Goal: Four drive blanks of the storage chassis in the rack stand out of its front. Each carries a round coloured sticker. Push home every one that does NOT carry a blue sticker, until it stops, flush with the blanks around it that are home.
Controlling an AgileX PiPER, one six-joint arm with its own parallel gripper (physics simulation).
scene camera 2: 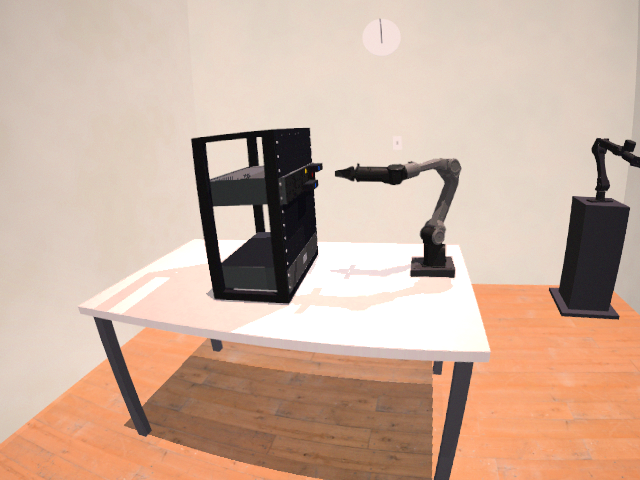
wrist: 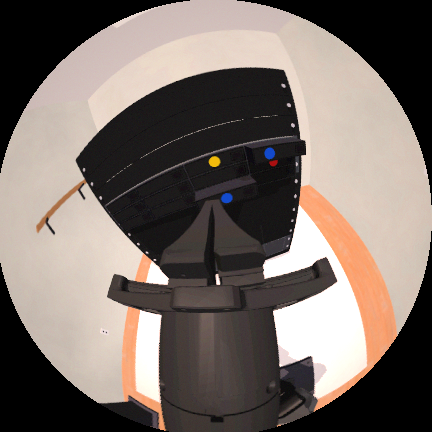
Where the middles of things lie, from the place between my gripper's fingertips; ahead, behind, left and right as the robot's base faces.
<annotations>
I see my gripper 180 mm short of the yellow-stickered blank (wrist: 236, 154), 10 mm to the right of it and 10 mm below it.
</annotations>
